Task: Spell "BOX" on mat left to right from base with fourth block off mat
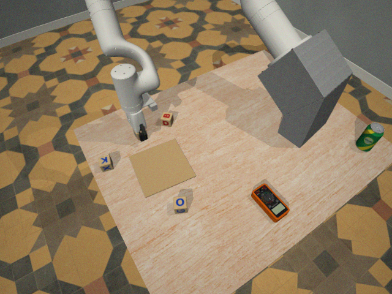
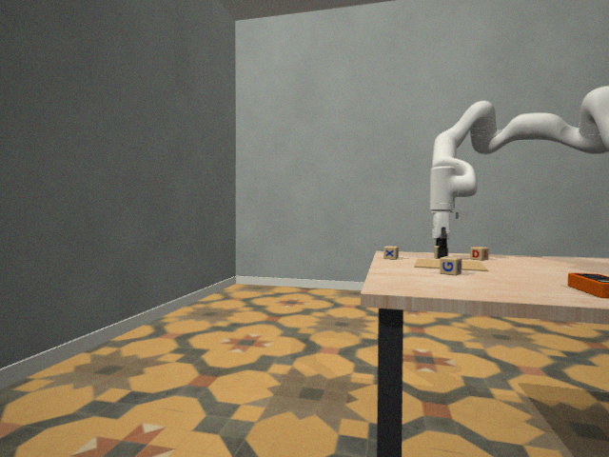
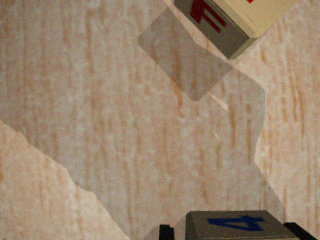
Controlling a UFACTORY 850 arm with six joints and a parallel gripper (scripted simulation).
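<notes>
Right now my hand is 190 mm short of the X block and 40 mm to the right of it. From my hand the other things lie so: B block: 130 mm behind, 20 mm to the left; O block: 360 mm to the left, 80 mm ahead; tan mat: 180 mm to the left, 30 mm ahead, 20 mm below.
</notes>
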